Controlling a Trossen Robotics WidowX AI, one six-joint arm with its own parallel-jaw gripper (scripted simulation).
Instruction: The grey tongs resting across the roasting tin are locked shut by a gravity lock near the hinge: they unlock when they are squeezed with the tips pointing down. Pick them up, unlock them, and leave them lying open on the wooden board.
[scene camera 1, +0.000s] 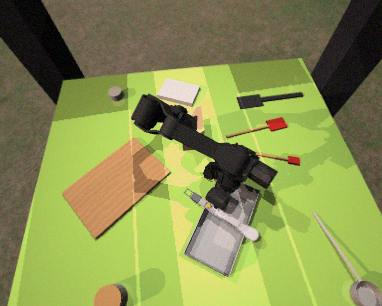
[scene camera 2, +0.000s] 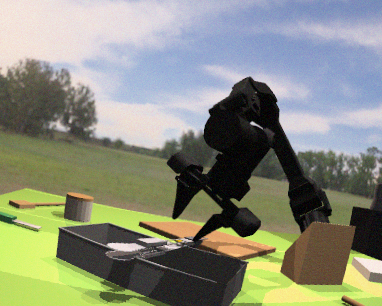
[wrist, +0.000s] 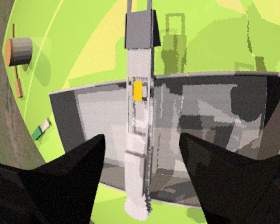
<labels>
my gripper: scene camera 1; scene camera 2; wrist 143, 140
same spot on my gripper: (scene camera 1: 219, 198) = (scene camera 2: 184, 154)
same spot on wooden board: (scene camera 2: 218, 242) = (scene camera 1: 137, 176)
</labels>
